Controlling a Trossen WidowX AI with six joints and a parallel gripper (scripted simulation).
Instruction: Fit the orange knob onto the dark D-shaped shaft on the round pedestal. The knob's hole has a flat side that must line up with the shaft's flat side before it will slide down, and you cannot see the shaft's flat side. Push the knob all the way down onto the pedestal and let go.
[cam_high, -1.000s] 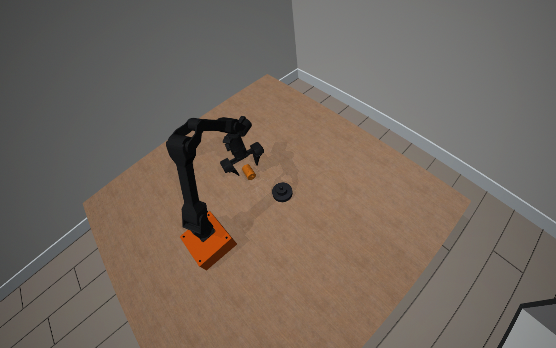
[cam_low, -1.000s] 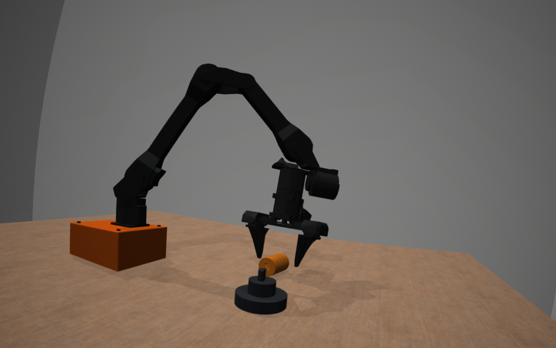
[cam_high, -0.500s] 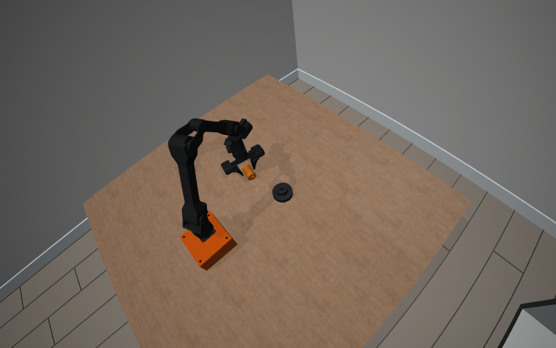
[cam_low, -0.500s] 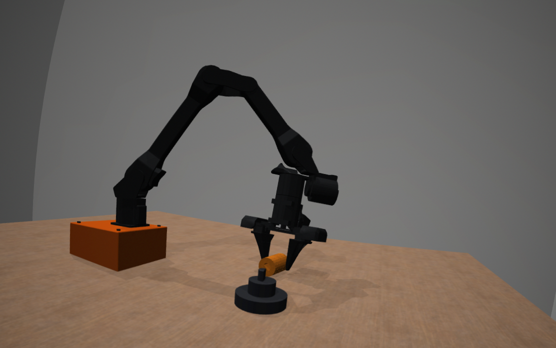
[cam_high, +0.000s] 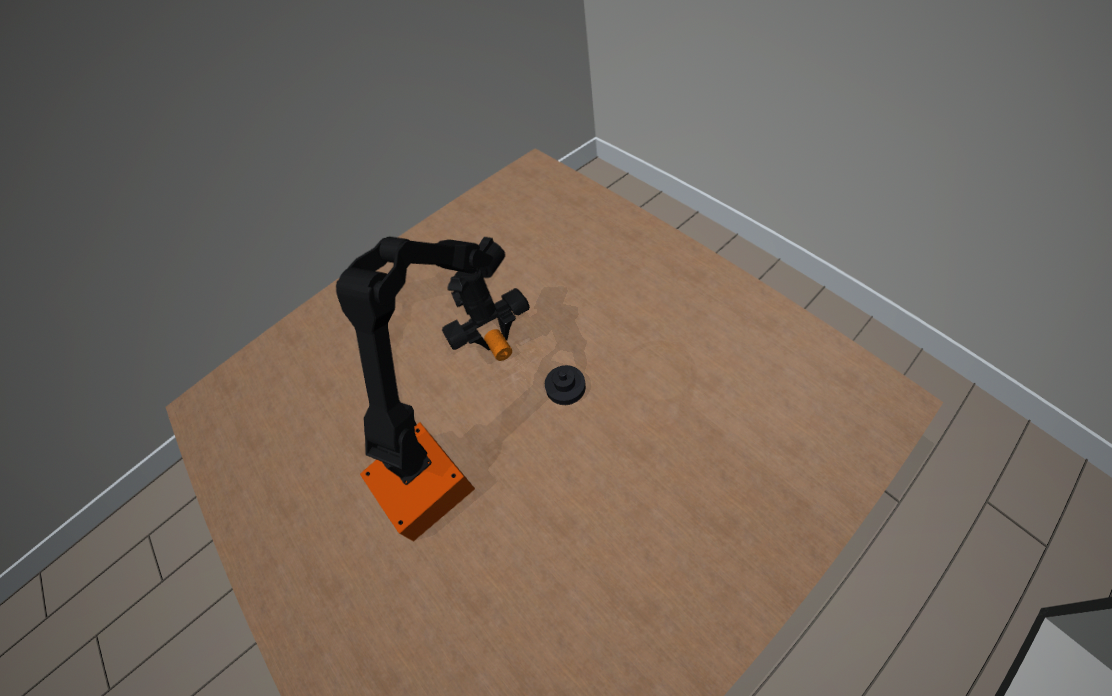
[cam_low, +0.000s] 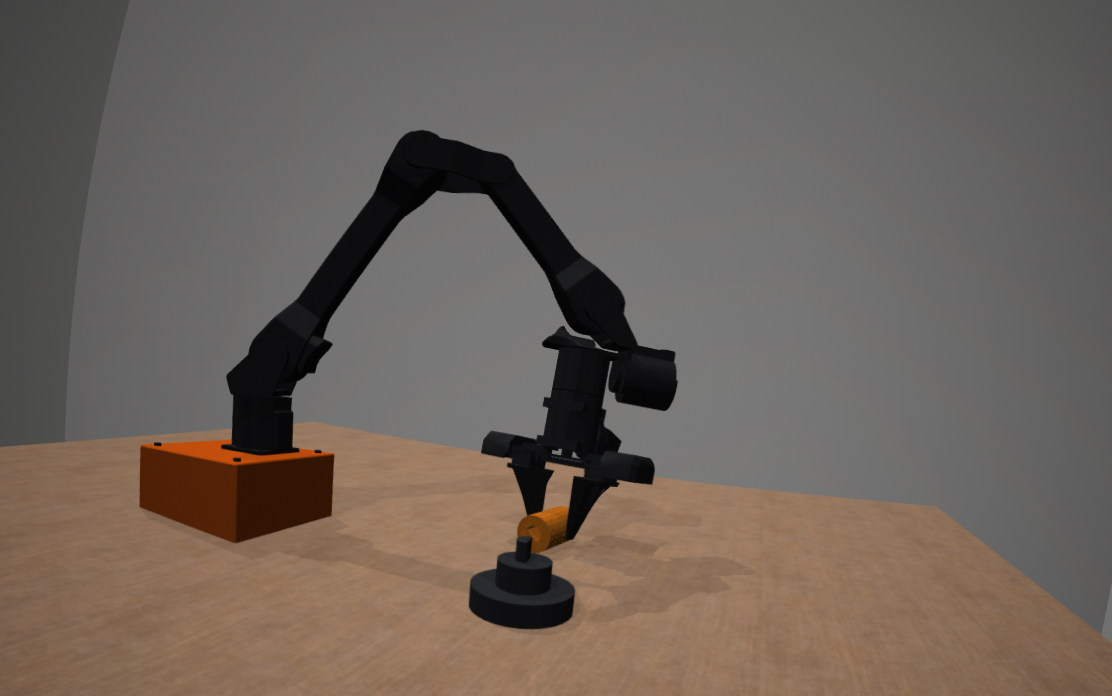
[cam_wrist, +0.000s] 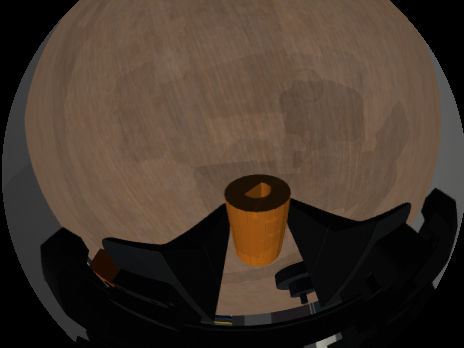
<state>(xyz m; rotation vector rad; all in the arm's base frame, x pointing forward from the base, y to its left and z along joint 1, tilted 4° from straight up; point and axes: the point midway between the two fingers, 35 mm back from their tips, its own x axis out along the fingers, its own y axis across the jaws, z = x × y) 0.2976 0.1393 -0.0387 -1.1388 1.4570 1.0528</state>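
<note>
The pedestal is 19 cm to the right of my gripper tip, 4 cm ahead of it and 2 cm above it. The rest, counted from my gripper tip: orange knob 1 cm to the right, 1 cm above.
</note>
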